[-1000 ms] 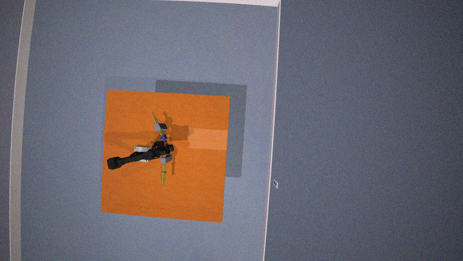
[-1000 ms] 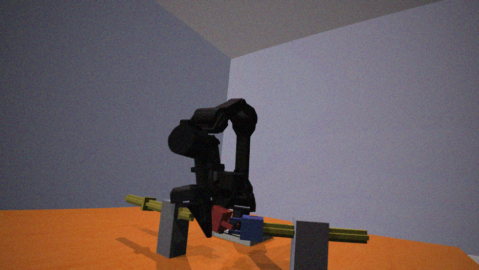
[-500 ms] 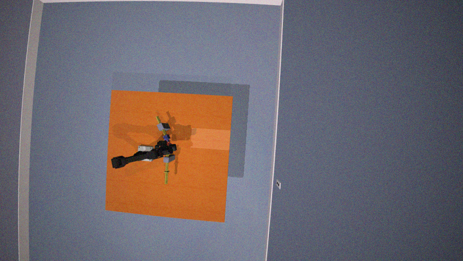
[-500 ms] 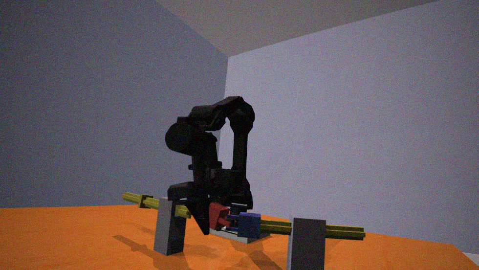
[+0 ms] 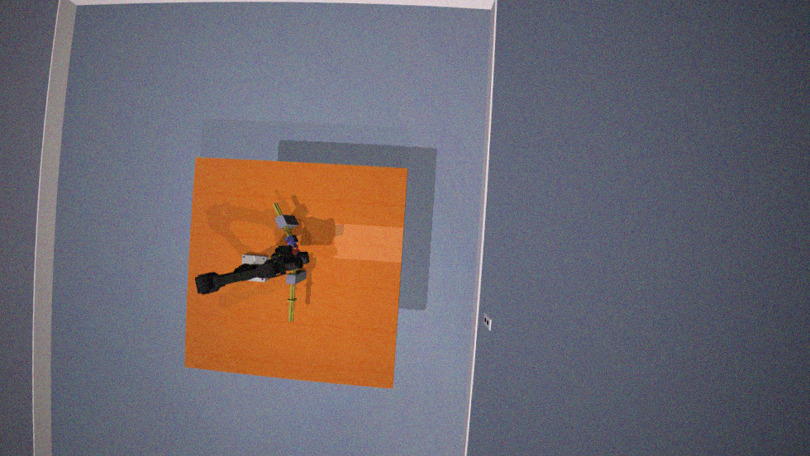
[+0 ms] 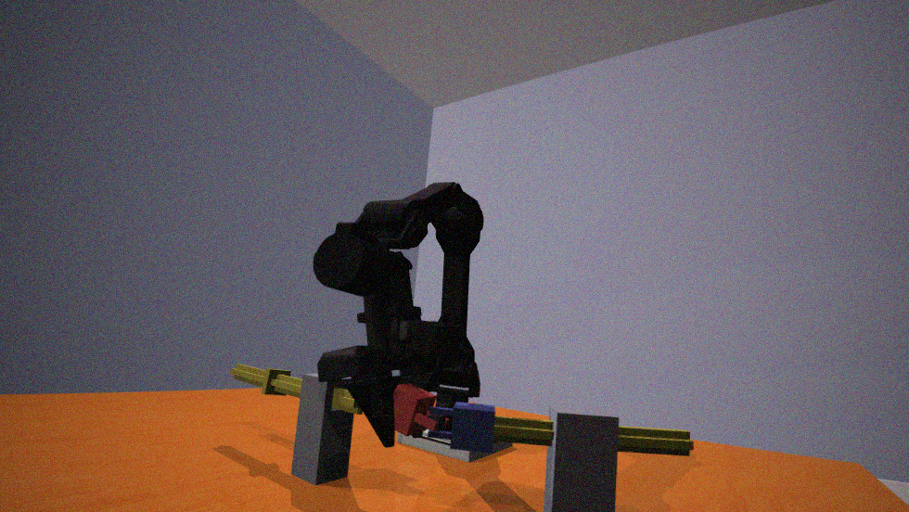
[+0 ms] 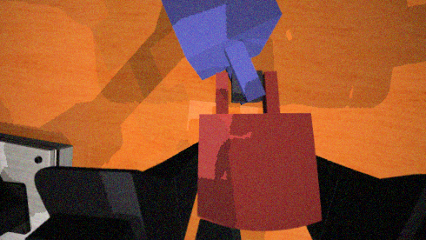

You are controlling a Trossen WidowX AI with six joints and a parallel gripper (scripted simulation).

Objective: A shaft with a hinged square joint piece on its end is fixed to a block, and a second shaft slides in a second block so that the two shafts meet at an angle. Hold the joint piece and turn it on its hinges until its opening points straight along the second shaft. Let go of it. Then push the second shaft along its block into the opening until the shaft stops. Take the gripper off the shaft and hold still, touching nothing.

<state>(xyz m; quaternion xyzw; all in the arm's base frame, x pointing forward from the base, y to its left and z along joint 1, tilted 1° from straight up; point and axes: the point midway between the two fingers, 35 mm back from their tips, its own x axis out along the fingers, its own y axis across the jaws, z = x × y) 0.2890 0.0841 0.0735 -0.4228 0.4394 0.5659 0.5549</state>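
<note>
The dark red square joint piece lies 40 mm above my gripper tip and 10 mm to the left of it.
</note>
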